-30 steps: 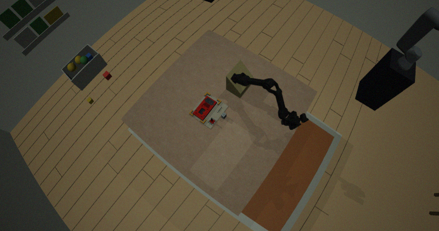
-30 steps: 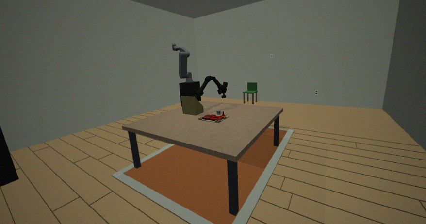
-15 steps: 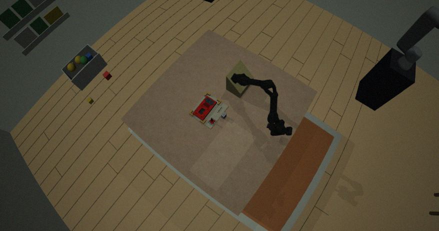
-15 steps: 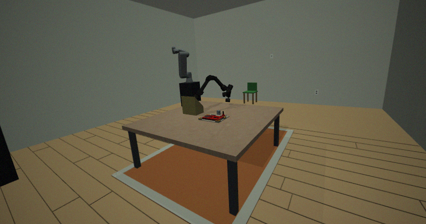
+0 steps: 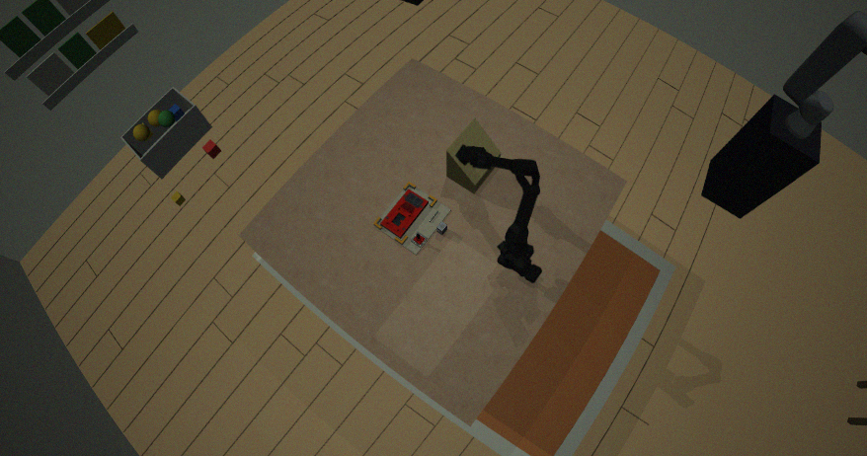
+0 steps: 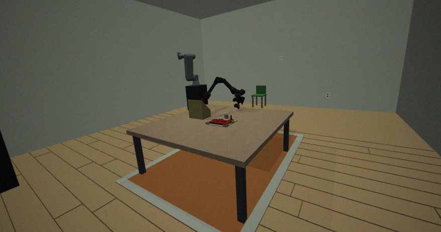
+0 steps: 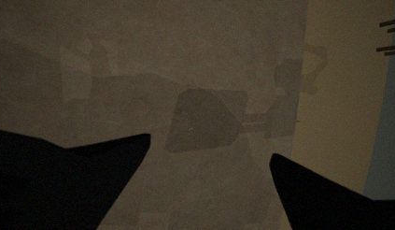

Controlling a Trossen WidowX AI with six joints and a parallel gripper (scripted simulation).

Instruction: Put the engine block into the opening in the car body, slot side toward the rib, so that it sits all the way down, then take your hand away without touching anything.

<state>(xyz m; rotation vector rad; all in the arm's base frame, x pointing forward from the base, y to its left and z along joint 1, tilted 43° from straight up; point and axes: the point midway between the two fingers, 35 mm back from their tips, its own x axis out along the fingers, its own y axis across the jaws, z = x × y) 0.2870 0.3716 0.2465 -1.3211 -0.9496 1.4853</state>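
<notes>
Now: the grey engine block 400 mm to the right of my gripper tip and 20 mm below it.
</notes>
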